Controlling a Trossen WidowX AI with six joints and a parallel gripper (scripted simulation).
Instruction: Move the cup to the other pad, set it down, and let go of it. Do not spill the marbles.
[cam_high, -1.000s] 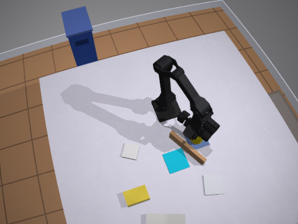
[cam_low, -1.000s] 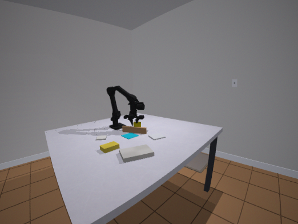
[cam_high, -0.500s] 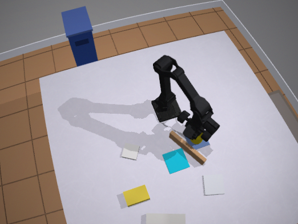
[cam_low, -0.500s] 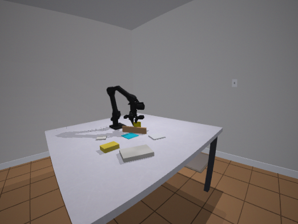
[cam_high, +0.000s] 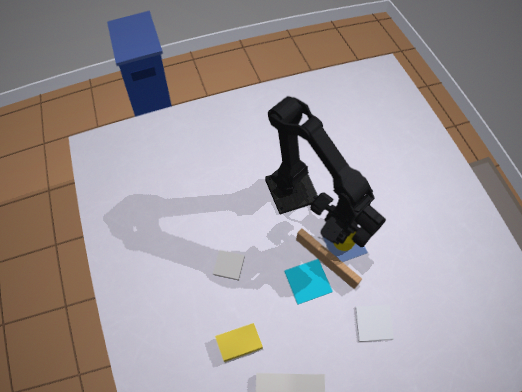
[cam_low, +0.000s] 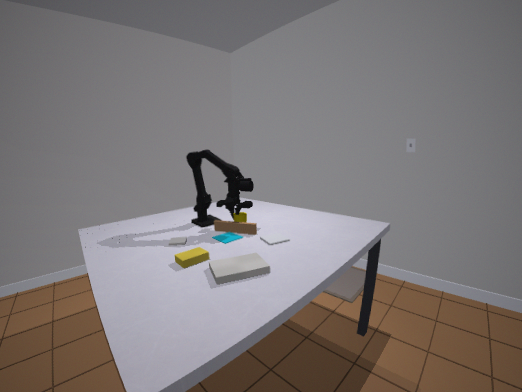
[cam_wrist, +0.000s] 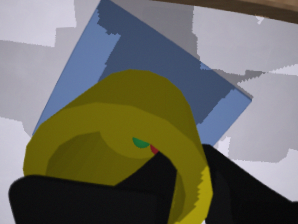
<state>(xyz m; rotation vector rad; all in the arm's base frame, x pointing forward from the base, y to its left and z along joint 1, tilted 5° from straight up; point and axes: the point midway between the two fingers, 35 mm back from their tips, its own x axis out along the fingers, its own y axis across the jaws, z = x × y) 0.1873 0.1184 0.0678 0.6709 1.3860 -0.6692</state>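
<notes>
The blue marble is 1 cm ahead of my gripper tip, 1 cm to the left of it and 2 cm below it. From my gripper tip the other things lie so: red marble (2 cm to the left, 2 cm below); then green marble (1 cm ahead, 2 cm to the left, 2 cm below); then yellow cup (2 cm ahead, 2 cm to the left).
</notes>
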